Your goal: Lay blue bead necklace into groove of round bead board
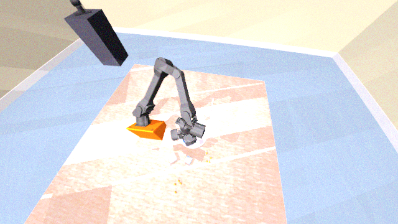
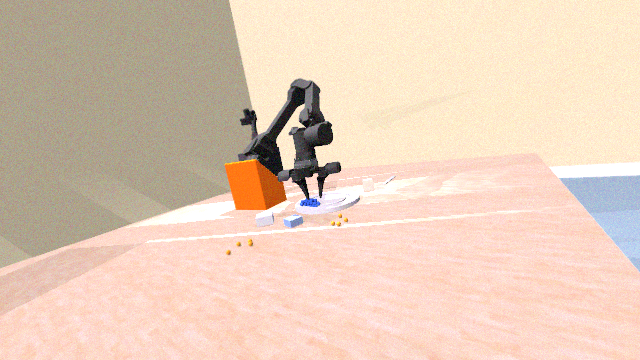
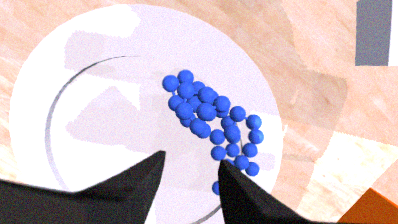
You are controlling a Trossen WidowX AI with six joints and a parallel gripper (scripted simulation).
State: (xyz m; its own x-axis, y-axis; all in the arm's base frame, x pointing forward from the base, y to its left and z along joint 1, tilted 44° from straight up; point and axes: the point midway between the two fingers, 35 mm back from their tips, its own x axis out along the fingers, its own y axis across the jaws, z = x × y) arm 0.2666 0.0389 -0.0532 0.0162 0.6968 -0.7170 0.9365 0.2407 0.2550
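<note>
Right now the round white bead board is 30 mm ahead of my gripper tip, 20 mm to the left of it and 10 mm below it. Round my gripper tip: white block 140 mm to the right, 70 mm behind, 10 mm below; light blue cube 150 mm to the right, 20 mm ahead, 10 mm below; beige cube 160 mm to the left, 110 mm ahead.
</note>
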